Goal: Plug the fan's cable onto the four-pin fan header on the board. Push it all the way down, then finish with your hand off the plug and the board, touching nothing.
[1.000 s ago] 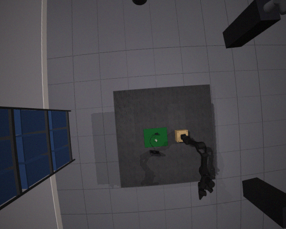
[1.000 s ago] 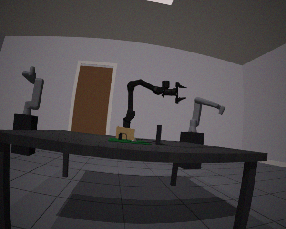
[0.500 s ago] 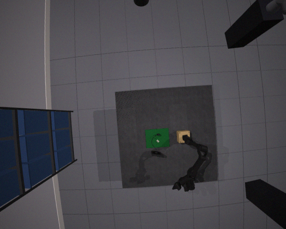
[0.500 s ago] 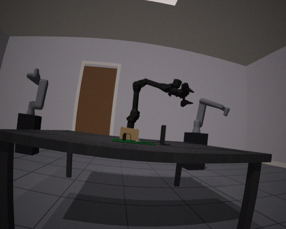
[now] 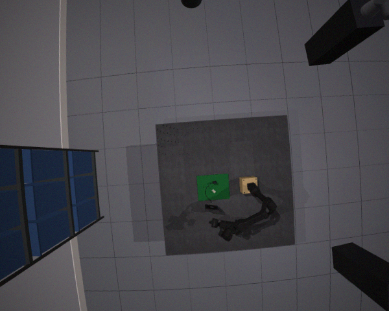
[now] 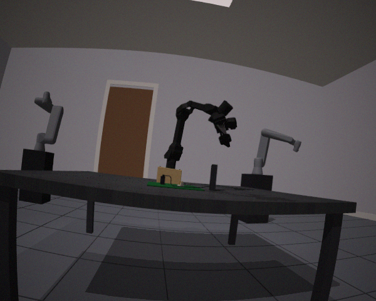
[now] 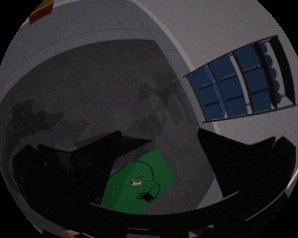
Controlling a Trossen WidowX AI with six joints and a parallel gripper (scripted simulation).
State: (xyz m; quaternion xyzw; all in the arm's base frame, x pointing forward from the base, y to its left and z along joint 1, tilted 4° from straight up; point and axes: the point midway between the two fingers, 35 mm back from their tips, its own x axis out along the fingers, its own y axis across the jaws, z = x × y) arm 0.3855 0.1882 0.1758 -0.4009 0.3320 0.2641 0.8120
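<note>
Now: the black fan plug 28 cm to the right of my gripper tip, 22 cm below it and 8 cm behind it. Also, from my gripper tip: white fan header: 24 cm below, 19 cm to the right, 7 cm behind; green circuit board: 25 cm below, 23 cm to the right, 7 cm behind; black fan: 18 cm below, 6 cm to the right, 2 cm behind.
</note>
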